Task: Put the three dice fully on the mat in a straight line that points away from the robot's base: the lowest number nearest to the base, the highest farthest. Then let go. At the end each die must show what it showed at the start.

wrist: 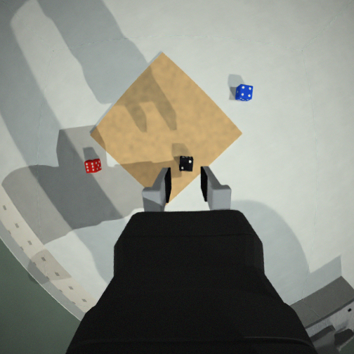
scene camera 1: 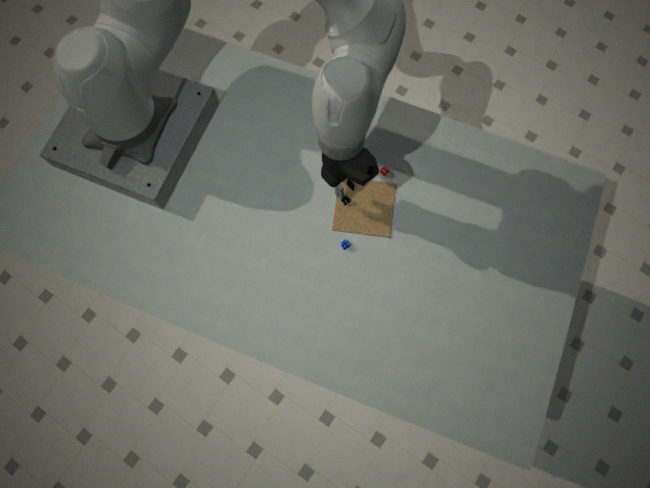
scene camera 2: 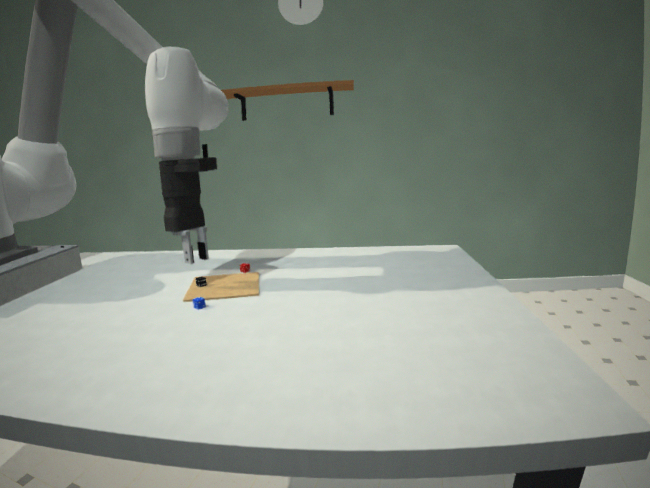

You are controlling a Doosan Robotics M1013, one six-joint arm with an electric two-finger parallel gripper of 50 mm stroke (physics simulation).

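Frame: origin at the arm's base, x back, y right, z up, level; metres.
Where they show: gripper, fingertip midpoint: (scene camera 1: 345, 191) (scene camera 2: 196, 261); arm's base, origin of the base link: (scene camera 1: 130, 123).
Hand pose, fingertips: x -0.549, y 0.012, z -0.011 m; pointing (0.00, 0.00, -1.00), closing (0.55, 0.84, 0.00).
Note:
Things, the pixels of their top centre, and the offset from my fingertips. Level surfaces: height alone.
- black die, middle of its top: (scene camera 2: 200, 278) (scene camera 1: 345, 198) dx -0.004, dy +0.004, dz -0.034 m
- tan square mat, middle of its top: (scene camera 2: 224, 284) (scene camera 1: 364, 206) dx -0.051, dy +0.002, dz -0.050 m
- blue die, middle of its top: (scene camera 2: 198, 298) (scene camera 1: 345, 243) dx -0.035, dy +0.110, dz -0.038 m
- red die, middle of its top: (scene camera 2: 244, 264) (scene camera 1: 384, 169) dx -0.074, dy -0.100, dz -0.038 m
- table, its level: dz -0.054 m
A black die (scene camera 1: 345, 200) (scene camera 2: 201, 282) (wrist: 186, 163) rests on the tan square mat (scene camera 1: 367, 221) (scene camera 2: 236, 287) (wrist: 200, 120), near its side towards the base; its top seems to show two. A blue die (scene camera 1: 344, 244) (scene camera 2: 198, 303) (wrist: 244, 92) lies on the table beside the mat, four on top. A red die (scene camera 1: 384, 171) (scene camera 2: 244, 267) (wrist: 92, 165) lies on the table off the mat's opposite side, six on top. My gripper (scene camera 1: 345, 189) (scene camera 2: 196, 259) (wrist: 185, 177) is open and empty, above the black die and apart from it.
The robot's base plate (scene camera 1: 178, 112) stands on the table (scene camera 1: 294, 294) (scene camera 2: 336, 357), left of the mat in the first scene view. A wall shelf (scene camera 2: 288, 88) hangs on the wall behind the table. Arm shadows fall across the mat and table.

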